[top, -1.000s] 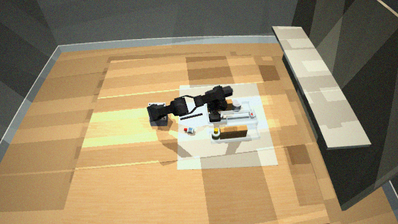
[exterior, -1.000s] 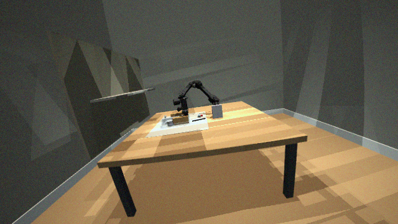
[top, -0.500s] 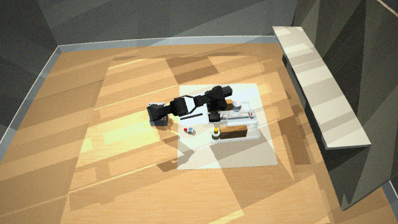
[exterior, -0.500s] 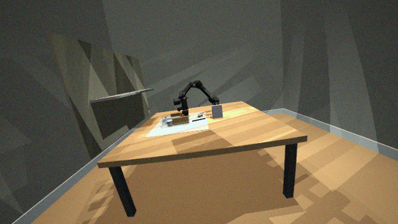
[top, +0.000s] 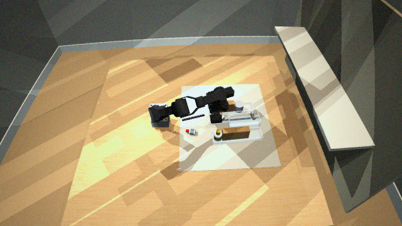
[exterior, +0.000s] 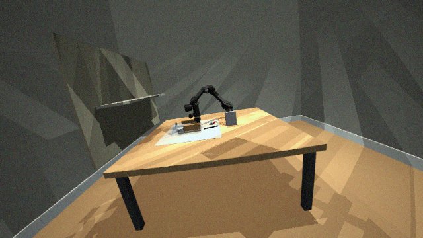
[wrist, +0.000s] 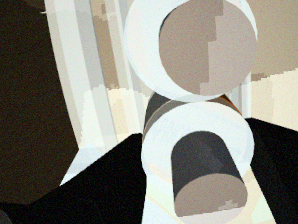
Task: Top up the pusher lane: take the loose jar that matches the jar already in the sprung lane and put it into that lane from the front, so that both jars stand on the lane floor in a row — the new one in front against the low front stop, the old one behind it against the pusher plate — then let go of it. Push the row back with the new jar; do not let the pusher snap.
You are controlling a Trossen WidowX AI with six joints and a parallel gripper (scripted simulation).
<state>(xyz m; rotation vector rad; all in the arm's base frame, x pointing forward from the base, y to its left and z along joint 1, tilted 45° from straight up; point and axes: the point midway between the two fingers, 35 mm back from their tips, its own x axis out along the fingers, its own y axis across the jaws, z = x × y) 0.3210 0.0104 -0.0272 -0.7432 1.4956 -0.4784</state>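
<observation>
The pale mat lies 70 mm ahead of my gripper tip, 30 mm below it and 10 mm to the left of it. From my gripper tip the other things lie so: shelf 510 mm ahead, 340 mm above, 40 mm to the left; then sprung lane 150 mm ahead, 10 mm below; then black rod 120 mm behind, 20 mm to the left, 20 mm below.
</observation>
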